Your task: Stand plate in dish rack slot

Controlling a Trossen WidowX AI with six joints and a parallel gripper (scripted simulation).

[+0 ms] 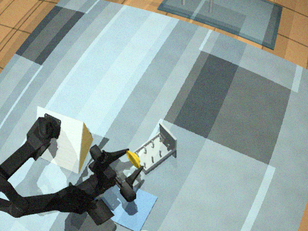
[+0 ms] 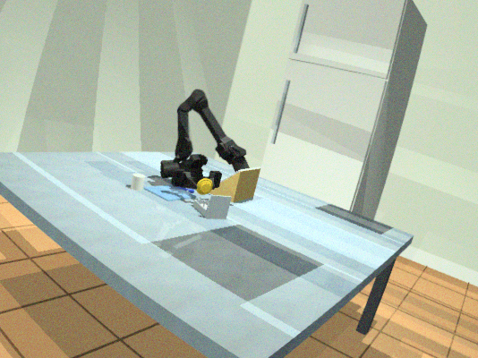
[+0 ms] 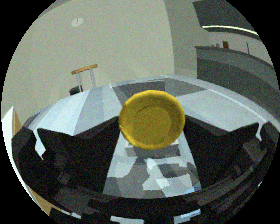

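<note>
Right now my gripper tip is 30 mm short of the dish rack, 60 mm to the right of it and 40 mm above it. Round my gripper tip: white cup: 110 mm ahead, 210 mm to the right, 40 mm below; light blue mat: 20 mm ahead, 140 mm to the right, 60 mm below; yellow plate: 10 mm to the right.
</note>
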